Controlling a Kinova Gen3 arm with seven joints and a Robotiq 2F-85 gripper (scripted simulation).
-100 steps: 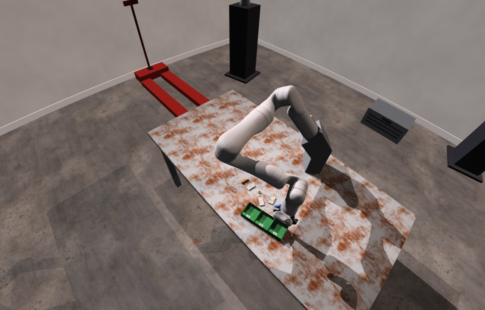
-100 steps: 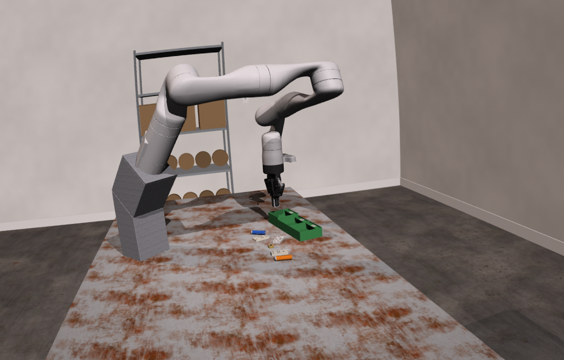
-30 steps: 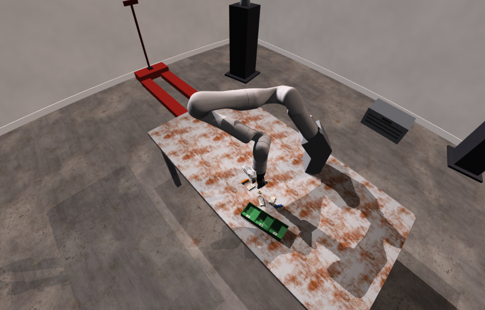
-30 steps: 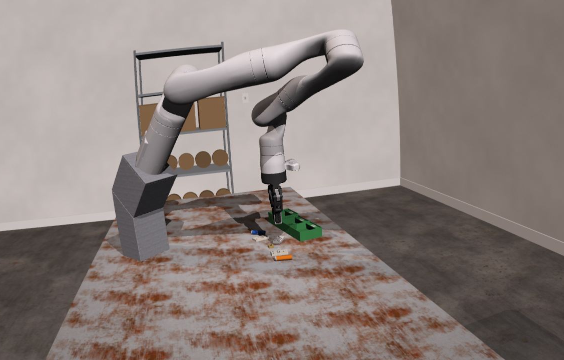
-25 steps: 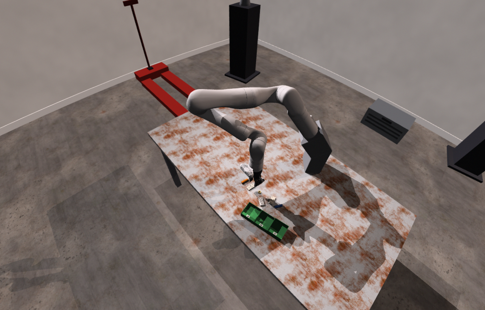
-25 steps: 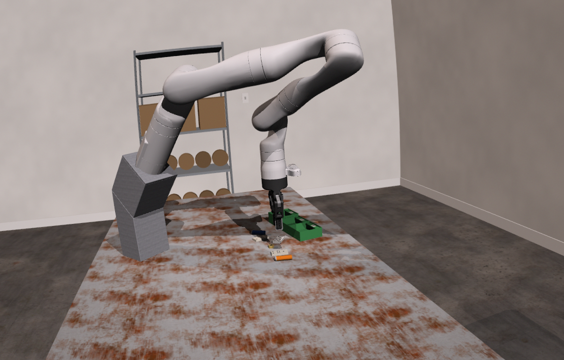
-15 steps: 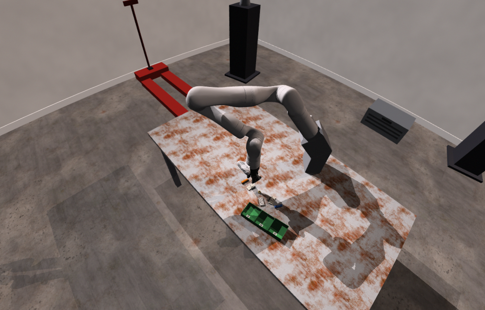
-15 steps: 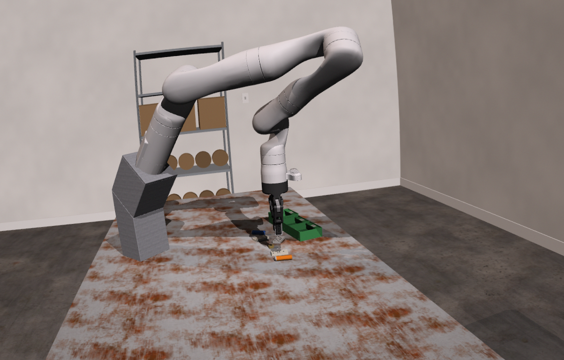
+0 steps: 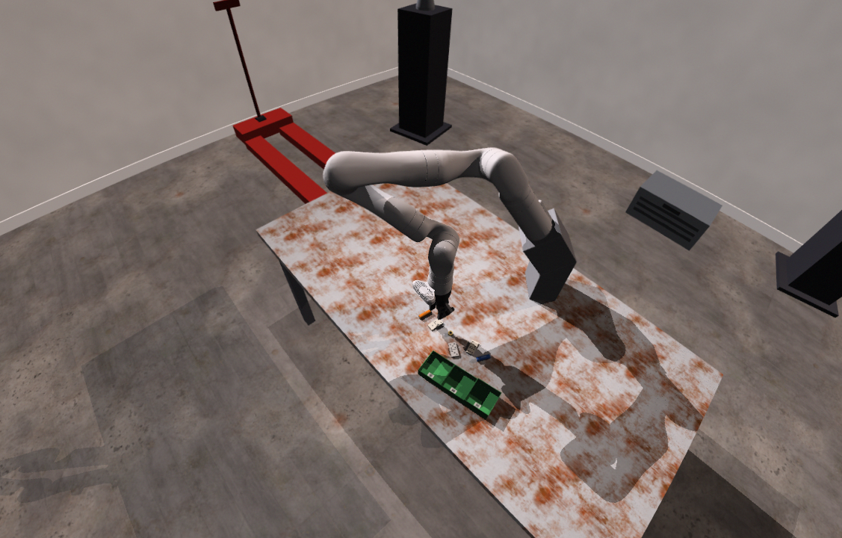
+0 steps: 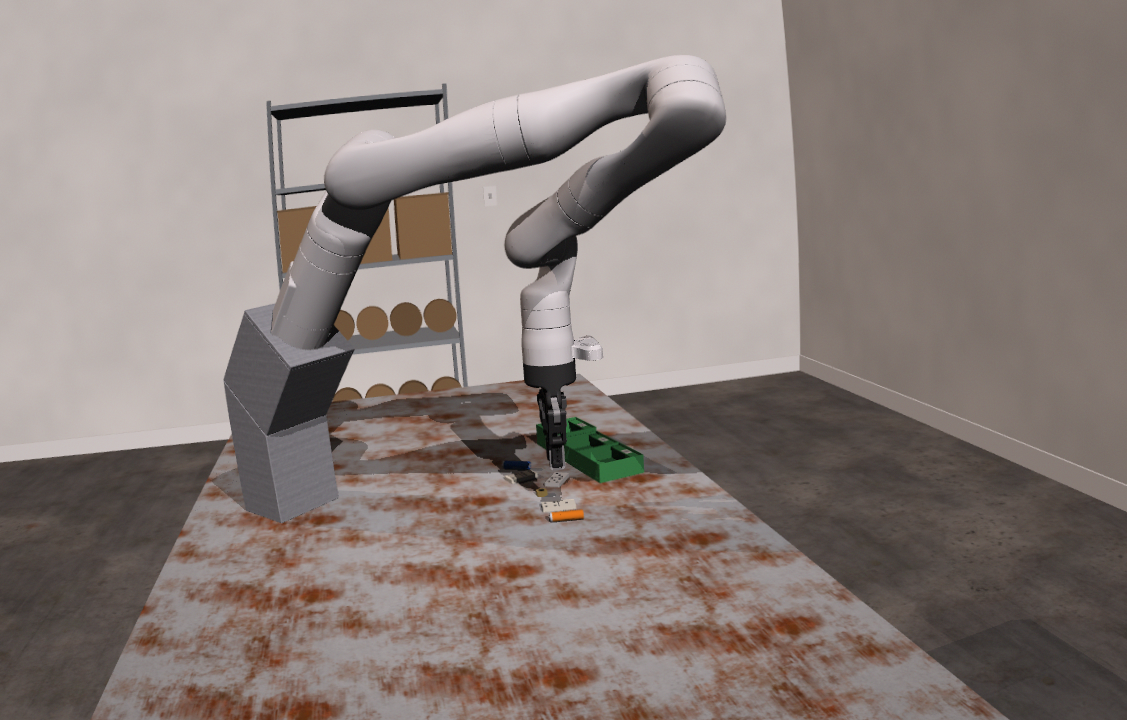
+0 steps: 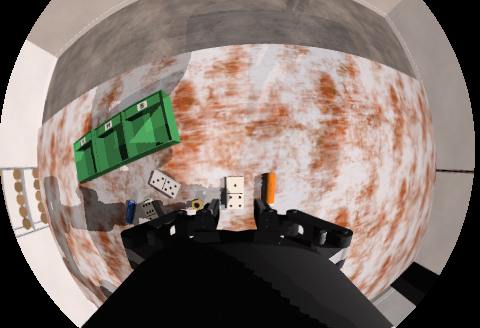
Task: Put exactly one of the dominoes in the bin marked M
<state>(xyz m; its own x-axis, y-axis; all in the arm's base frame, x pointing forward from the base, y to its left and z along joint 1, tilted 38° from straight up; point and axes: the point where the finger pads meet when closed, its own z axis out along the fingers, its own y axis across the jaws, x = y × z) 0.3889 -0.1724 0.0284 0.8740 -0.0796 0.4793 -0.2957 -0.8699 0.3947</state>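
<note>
The white domino is 8 cm below my hand. From my hand the other things lie so: blue cylinder (20 cm to the left, 8 cm below, 2 cm ahead); then yellow nut (8 cm below, 6 cm to the left); then orange cylinder (8 cm below, 5 cm to the right, 1 cm behind).
</note>
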